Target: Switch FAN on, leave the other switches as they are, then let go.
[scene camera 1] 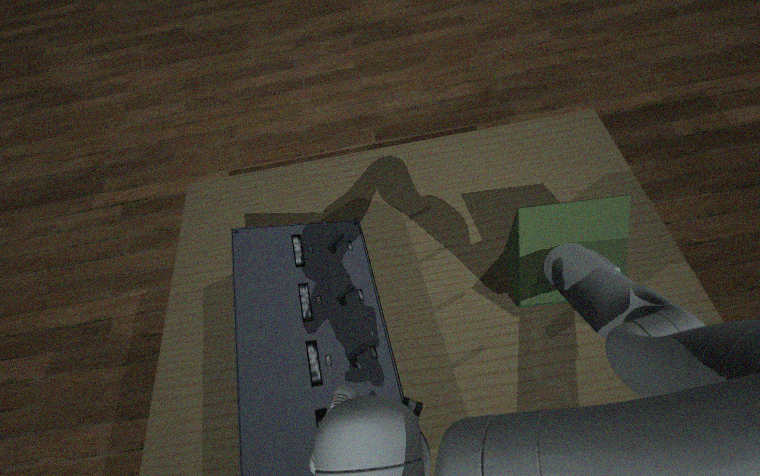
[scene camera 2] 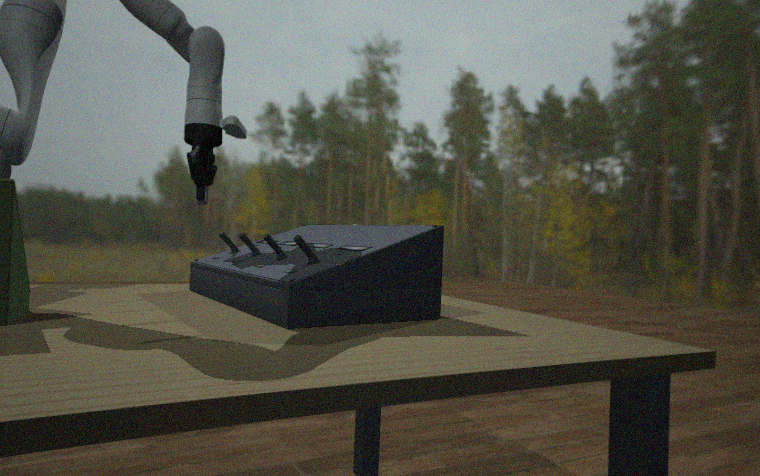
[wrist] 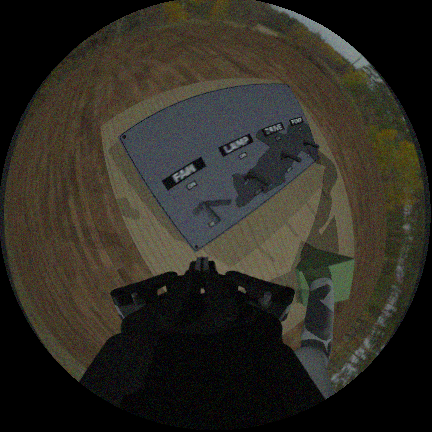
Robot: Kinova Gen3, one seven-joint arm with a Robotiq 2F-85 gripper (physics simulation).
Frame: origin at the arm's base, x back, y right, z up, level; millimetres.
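Seen in the pictures: gripper, fingertip midpoint: [scene camera 2: 201, 203] [wrist: 202, 263]; arm's base, link origin: [scene camera 1: 567, 264] [wrist: 320, 286].
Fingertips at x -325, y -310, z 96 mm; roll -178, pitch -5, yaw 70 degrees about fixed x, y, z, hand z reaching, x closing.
Note:
Pixels of each thing's top centre, then the offset from my fingertips to it. Level surfaces: height alone.
- FAN lever, top centre: [wrist: 210, 211] [scene camera 2: 228, 231] dx -54, dy +38, dz -56 mm
- LAMP lever, top centre: [scene camera 1: 356, 348] [wrist: 264, 175] [scene camera 2: 249, 232] dx -80, dy +155, dz -56 mm
- DRIVE lever, top centre: [scene camera 2: 274, 233] [scene camera 1: 344, 287] [wrist: 297, 153] dx -107, dy +272, dz -56 mm
- PUMP lever, top centre: [scene camera 2: 306, 235] [scene camera 1: 334, 236] [wrist: 316, 141] dx -134, dy +389, dz -56 mm
- table, surface height: dz -182 mm
The dark blue sloping switch panel [scene camera 1: 263, 336] [scene camera 2: 364, 291] [wrist: 165, 120] stands on the table. The FAN lever [wrist: 210, 212] [scene camera 2: 228, 242] is farthest left in both views and leans toward the low OFF edge. The LAMP lever [wrist: 257, 179] [scene camera 2: 249, 244], DRIVE lever [wrist: 291, 157] [scene camera 2: 275, 246] and PUMP lever [wrist: 311, 146] [scene camera 2: 305, 249] lean the same way in scene camera 2. My gripper [scene camera 2: 201, 201] [wrist: 202, 263] is shut and empty, upright above the panel's low side, apart from the levers. In scene camera 1, my arm hides the FAN lever and the fingertips.
A green pedestal [scene camera 1: 572, 224] [scene camera 2: 12, 263] [wrist: 342, 280] stands under the arm on the robot's side of the table [scene camera 1: 448, 168] [scene camera 2: 504, 347]. The neighbouring levers stand in a row beyond FAN. The arm's shadow lies across the panel.

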